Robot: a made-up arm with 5 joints.
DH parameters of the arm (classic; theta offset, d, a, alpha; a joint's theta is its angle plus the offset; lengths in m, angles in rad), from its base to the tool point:
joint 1: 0 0.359 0 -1.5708
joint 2: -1.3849 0 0.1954 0
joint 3: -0.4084 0 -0.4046 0
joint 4: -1.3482 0 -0.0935 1.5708
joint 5: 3.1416 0.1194 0 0
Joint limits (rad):
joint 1: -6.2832..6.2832
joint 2: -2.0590..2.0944
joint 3: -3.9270..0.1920
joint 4: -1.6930..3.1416
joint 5: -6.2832..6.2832
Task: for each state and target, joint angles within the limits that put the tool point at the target. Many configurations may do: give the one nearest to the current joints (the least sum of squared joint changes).
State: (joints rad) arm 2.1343 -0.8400 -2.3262 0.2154 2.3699
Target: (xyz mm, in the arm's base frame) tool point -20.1 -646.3 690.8
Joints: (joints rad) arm 1.5397 -1.1998 -2.6698 -0.2224 2.3699
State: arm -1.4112 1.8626 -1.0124 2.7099 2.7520
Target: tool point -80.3 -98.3 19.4
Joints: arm -2.2557 1.5088 -1.4319 2.7521 2.7520
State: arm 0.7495 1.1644 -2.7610 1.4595 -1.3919
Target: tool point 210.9 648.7 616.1
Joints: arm 1.2565 1.0109 -2.8865 1.0873 -1.3919
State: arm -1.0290 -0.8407 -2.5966 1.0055 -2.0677
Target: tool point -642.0 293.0 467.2
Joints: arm -0.4282 -1.4315 -3.1784 1.2319 -2.0677
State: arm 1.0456 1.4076 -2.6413 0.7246 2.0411
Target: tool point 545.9 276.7 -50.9
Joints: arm 0.4691 1.7034 -2.4511 0.7547 2.0411
